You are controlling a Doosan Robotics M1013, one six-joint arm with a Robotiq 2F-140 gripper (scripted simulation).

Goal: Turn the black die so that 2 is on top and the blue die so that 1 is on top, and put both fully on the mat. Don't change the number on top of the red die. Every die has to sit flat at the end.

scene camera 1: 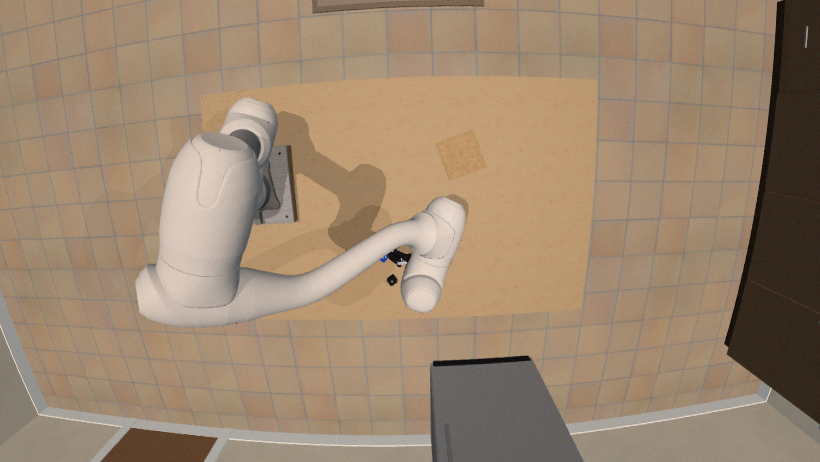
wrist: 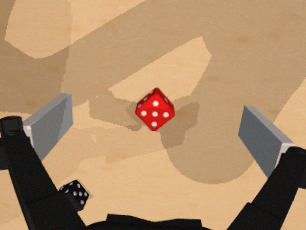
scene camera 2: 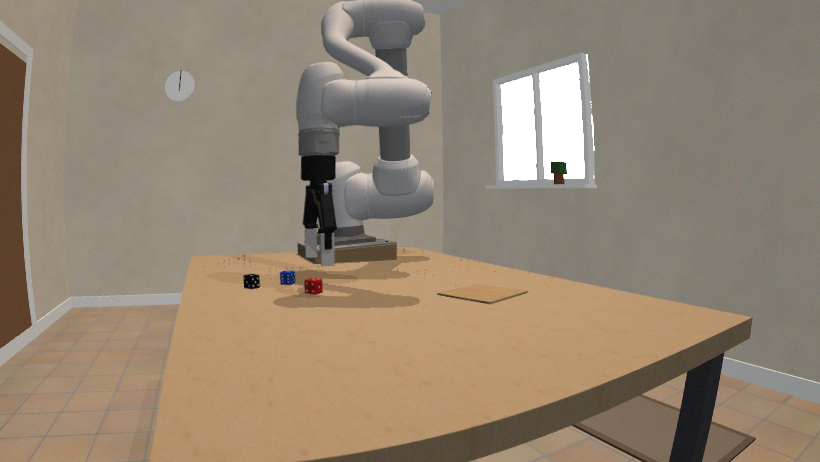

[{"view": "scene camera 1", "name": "mat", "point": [461, 155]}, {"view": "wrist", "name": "my gripper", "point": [156, 114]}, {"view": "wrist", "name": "red die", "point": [155, 109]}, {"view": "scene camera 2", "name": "my gripper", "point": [319, 261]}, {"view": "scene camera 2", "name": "mat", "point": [487, 294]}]
